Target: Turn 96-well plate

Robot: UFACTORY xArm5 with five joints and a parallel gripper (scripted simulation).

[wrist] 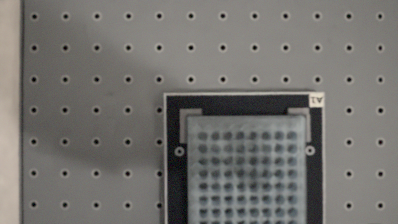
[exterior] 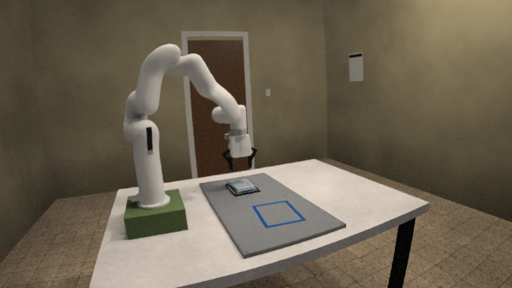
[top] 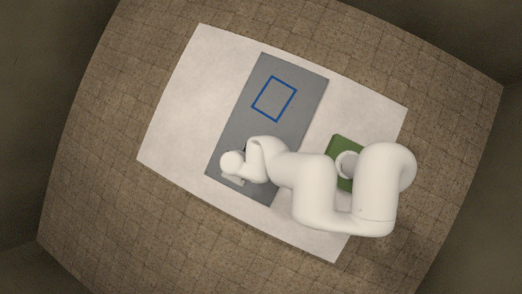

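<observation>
My gripper is now 90 mm above the 96-well plate. From my hand the other things lie so: plate nest 100 mm below.
</observation>
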